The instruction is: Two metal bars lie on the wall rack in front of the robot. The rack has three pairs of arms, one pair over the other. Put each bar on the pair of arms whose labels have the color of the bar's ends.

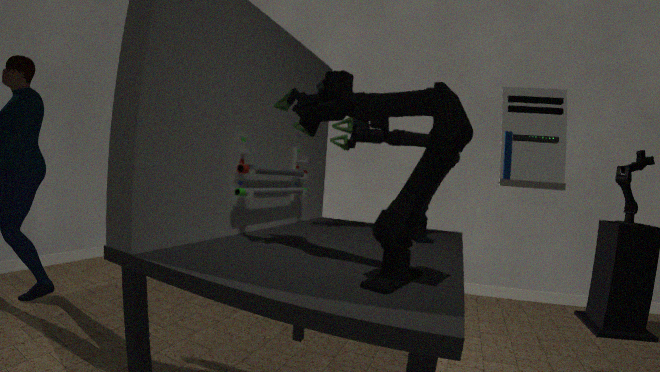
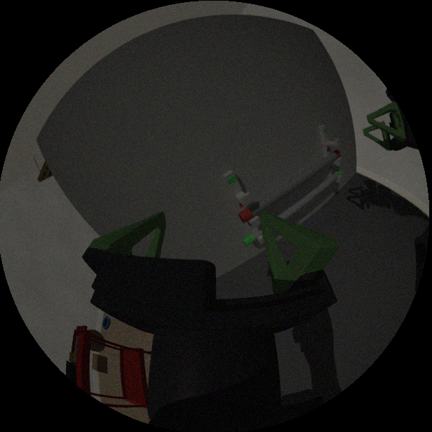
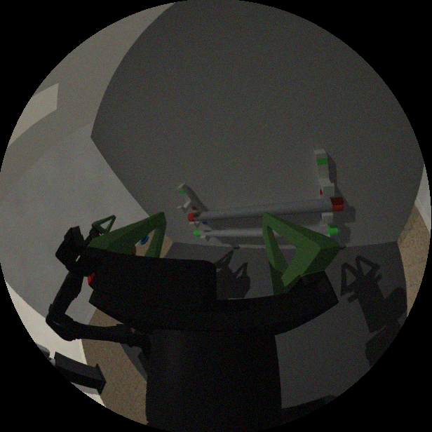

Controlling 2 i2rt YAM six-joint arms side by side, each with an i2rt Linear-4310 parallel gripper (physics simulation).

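Pixels of known places: left gripper, fingertip midpoint: (image 1: 284,115); right gripper, fingertip midpoint: (image 1: 331,133); left arm's base, link origin: (image 1: 394,280); right arm's base, link origin: (image 1: 417,238).
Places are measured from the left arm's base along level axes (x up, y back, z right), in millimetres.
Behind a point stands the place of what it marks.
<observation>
The red-ended bar (image 1: 275,171) @(x 235, y -619, z 194 mm) (image 2: 300,185) (image 3: 265,209) lies level on the rack's middle pair of arms, which has red labels. The green-ended bar (image 1: 275,191) @(x 158, y -610, z 192 mm) (image 2: 312,197) (image 3: 235,233) lies below it on the lowest pair, with blue labels. The top pair, with green labels (image 1: 243,138) @(x 341, y -606, z 18 mm) (image 2: 232,179) (image 3: 322,161), holds no bar. My left gripper (image 1: 293,116) @(x 402, y -391, z -1 mm) (image 2: 212,216) is open and empty, tilted, above the bars and out from the wall. My right gripper (image 1: 337,133) @(x 400, y -475, z 341 mm) (image 2: 364,126) (image 3: 213,217) is open and empty, farther out from the rack.
The grey wall panel (image 1: 190,125) @(x 351, y -566, z -213 mm) (image 2: 200,100) (image 3: 260,100) stands behind the rack, at the back edge of the dark table (image 1: 300,280) @(x 0, y -146, z -160 mm). A person (image 1: 22,120) stands left of the table. A red cart (image 2: 82,360) shows at lower left. Another small robot stands on a pedestal (image 1: 617,280) at right.
</observation>
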